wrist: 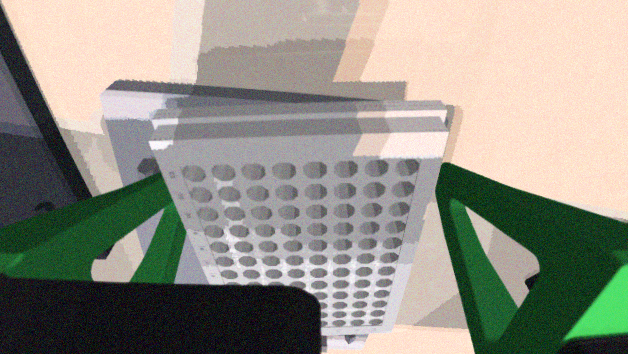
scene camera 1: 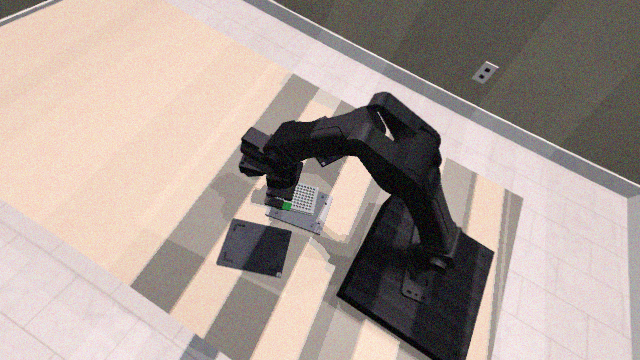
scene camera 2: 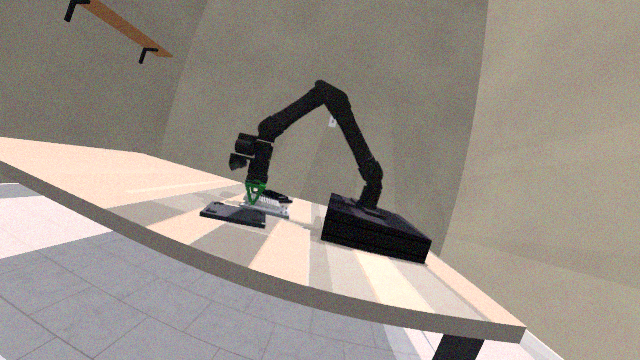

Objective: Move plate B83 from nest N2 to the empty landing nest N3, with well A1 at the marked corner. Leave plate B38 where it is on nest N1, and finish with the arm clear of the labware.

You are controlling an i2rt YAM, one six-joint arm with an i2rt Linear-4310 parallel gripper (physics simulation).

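Observation:
Plate B83, the white well plate (scene camera 1: 306, 198) (scene camera 2: 270, 202) (wrist: 305, 200), lies slightly skewed on the grey nest N2 (scene camera 1: 296, 223) (scene camera 2: 280, 212) (wrist: 122, 135). My gripper (scene camera 1: 287, 205) (scene camera 2: 254, 201) (wrist: 314, 177) is open, its green fingers low on either side of the plate. In the wrist view the left fingertip looks close to the plate's edge and the right one beside the other edge; contact cannot be told. The empty dark nest N3 (scene camera 1: 254, 248) (scene camera 2: 232, 214) (wrist: 20, 170) lies beside N2. Nest N1 (scene camera 1: 327, 161) with dark plate B38 is mostly hidden by the arm in scene camera 1.
The dark nest and plate group (scene camera 2: 278, 196) shows behind the white plate in scene camera 2. The arm's black base box (scene camera 1: 370, 285) (scene camera 2: 375, 230) stands on the table beyond N2. The table's edge (scene camera 2: 300, 295) runs along the near side in scene camera 2.

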